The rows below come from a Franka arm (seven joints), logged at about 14 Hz.
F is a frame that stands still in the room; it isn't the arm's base.
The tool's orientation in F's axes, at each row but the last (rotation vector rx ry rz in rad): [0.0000, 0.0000, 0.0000]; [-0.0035, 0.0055, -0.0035]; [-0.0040, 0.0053, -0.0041]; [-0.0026, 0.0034, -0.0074]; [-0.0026, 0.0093, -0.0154]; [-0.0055, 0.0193, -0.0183]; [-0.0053, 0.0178, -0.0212]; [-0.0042, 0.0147, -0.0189]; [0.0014, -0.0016, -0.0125]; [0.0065, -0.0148, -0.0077]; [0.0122, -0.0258, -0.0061]
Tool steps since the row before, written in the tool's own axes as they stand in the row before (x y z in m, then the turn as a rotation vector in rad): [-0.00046, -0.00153, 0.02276, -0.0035, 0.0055, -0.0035]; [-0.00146, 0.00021, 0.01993, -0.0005, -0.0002, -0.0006]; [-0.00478, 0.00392, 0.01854, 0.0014, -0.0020, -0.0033]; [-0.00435, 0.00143, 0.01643, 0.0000, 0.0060, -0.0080]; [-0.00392, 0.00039, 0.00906, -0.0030, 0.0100, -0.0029]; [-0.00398, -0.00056, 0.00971, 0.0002, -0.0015, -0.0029]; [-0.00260, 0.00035, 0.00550, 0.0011, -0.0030, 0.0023]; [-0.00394, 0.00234, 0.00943, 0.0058, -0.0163, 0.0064]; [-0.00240, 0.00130, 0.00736, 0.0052, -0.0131, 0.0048]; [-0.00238, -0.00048, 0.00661, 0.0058, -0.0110, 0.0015]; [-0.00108, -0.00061, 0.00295, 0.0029, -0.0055, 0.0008]
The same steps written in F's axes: [-0.00046, -0.00153, 0.02276, -0.0035, 0.0055, -0.0035]; [-0.00135, 0.00028, 0.01994, -0.0005, -0.0002, -0.0006]; [-0.00467, 0.00401, 0.01855, 0.0014, -0.0020, -0.0033]; [-0.00428, 0.00150, 0.01644, 0.0000, 0.0060, -0.0080]; [-0.00383, 0.00047, 0.00909, -0.0029, 0.0100, -0.0029]; [-0.00380, -0.00044, 0.00979, 0.0001, -0.0015, -0.0029]; [-0.00249, 0.00043, 0.00554, 0.0011, -0.0030, 0.0023]; [-0.00376, 0.00245, 0.00948, 0.0056, -0.0164, 0.0064]; [-0.00240, 0.00132, 0.00736, 0.0050, -0.0132, 0.0048]; [-0.00248, -0.00050, 0.00657, 0.0057, -0.0111, 0.0015]; [-0.00116, -0.00064, 0.00291, 0.0028, -0.0055, 0.0008]
